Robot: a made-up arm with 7 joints. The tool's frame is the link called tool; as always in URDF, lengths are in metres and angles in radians.
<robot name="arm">
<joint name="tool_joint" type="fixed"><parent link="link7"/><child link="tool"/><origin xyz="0 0 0"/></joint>
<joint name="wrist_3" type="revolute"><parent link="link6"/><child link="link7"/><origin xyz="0 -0.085 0" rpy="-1.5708 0 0"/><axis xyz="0 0 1"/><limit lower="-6.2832" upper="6.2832" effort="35" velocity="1.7"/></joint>
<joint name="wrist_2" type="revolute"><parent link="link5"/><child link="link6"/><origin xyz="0 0 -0.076" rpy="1.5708 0 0"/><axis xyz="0 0 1"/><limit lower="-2.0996" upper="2.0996" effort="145" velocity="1.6"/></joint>
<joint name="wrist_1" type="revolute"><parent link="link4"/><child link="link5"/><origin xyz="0 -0.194 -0.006" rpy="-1.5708 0 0"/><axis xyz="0 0 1"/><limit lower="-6.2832" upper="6.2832" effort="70" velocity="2.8"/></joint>
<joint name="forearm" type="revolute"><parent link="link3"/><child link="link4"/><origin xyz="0 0.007 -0.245" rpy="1.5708 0 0"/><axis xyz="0 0 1"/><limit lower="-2.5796" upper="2.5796" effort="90" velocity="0.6"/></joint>
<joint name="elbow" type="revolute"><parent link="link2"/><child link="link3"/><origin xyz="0 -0.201 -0.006" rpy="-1.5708 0 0"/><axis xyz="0 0 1"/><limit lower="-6.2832" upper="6.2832" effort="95" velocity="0.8"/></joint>
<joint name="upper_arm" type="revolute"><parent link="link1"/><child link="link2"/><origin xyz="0 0.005 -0.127" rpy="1.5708 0 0"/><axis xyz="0 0 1"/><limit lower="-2.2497" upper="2.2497" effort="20" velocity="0.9"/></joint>
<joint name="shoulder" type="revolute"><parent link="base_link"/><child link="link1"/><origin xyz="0 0 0.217" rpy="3.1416 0 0"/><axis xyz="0 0 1"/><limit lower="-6.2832" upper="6.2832" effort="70" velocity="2"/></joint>
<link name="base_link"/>
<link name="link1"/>
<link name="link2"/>
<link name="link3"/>
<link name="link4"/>
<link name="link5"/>
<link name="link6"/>
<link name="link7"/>
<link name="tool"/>
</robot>
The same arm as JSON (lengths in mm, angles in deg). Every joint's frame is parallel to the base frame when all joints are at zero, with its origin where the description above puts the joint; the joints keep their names.
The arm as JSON. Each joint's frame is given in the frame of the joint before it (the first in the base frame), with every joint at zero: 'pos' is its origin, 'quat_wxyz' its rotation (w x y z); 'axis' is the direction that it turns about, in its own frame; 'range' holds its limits. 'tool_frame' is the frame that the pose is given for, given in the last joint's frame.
{"length_unit": "mm", "angle_unit": "deg", "joints": [
  {"joint": "shoulder", "pos": [0.0, 0.0, 217.0], "quat_wxyz": [1.0, 0.0, 0.0, 0.0], "axis": [0.0, 0.0, -1.0], "range": [-360.0, 360.0]},
  {"joint": "upper_arm", "pos": [0.0, -5.0, 127.0], "quat_wxyz": [1.0, 0.0, 0.0, 0.0], "axis": [0.0, 1.0, 0.0], "range": [-128.9, 128.9]},
  {"joint": "elbow", "pos": [0.0, -6.0, 201.0], "quat_wxyz": [1.0, 0.0, 0.0, 0.0], "axis": [0.0, 0.0, -1.0], "range": [-360.0, 360.0]},
  {"joint": "forearm", "pos": [0.0, -7.0, 245.0], "quat_wxyz": [1.0, 0.0, 0.0, 0.0], "axis": [0.0, 1.0, 0.0], "range": [-147.8, 147.8]},
  {"joint": "wrist_1", "pos": [0.0, -6.0, 194.0], "quat_wxyz": [1.0, 0.0, 0.0, 0.0], "axis": [0.0, 0.0, -1.0], "range": [-360.0, 360.0]},
  {"joint": "wrist_2", "pos": [0.0, 0.0, 76.0], "quat_wxyz": [1.0, 0.0, 0.0, 0.0], "axis": [0.0, 1.0, 0.0], "range": [-120.3, 120.3]},
  {"joint": "wrist_3", "pos": [0.0, 0.0, 85.0], "quat_wxyz": [1.0, 0.0, 0.0, 0.0], "axis": [0.0, 0.0, -1.0], "range": [-360.0, 360.0]}
], "tool_frame": {"pos": [0.0, 0.0, 0.0], "quat_wxyz": [0.000004, -0.999995, 0.0, 0.0]}}

